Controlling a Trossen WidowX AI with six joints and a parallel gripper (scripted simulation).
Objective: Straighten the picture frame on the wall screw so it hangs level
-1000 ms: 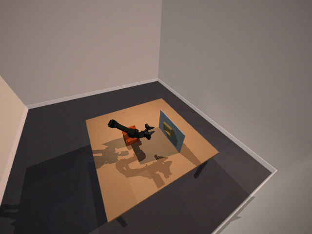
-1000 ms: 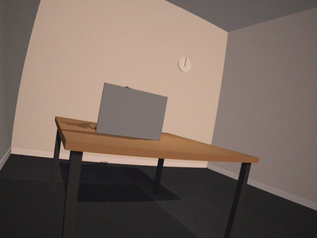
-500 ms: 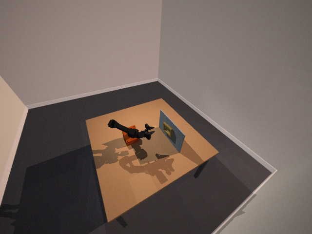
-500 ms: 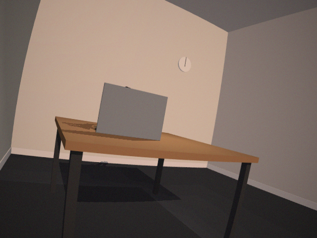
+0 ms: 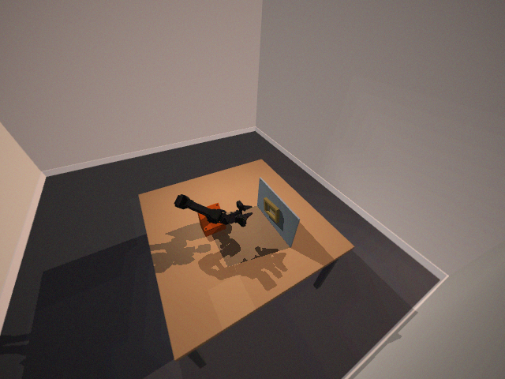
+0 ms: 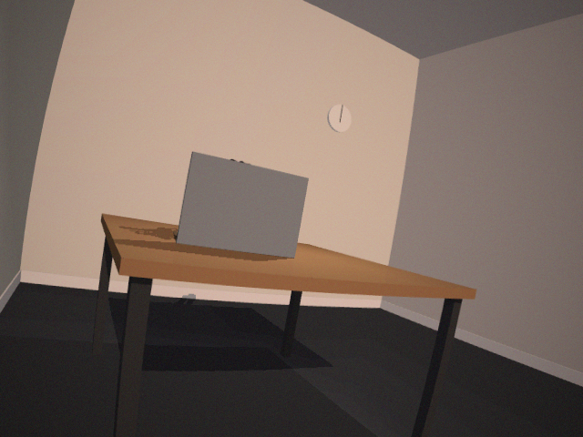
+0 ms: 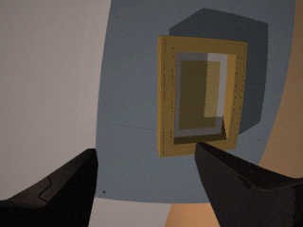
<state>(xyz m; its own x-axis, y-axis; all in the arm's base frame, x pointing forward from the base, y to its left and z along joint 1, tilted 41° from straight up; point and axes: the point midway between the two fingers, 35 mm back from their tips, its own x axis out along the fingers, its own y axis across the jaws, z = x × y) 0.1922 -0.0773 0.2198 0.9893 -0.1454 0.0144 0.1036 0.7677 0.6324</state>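
Now: gripper tip 17 cm short of the picture frame, 2 cm to the left of it and 9 cm above it. Round my gripper tip: blue-grey wall panel (18 cm ahead, 3 cm to the right, 10 cm below).
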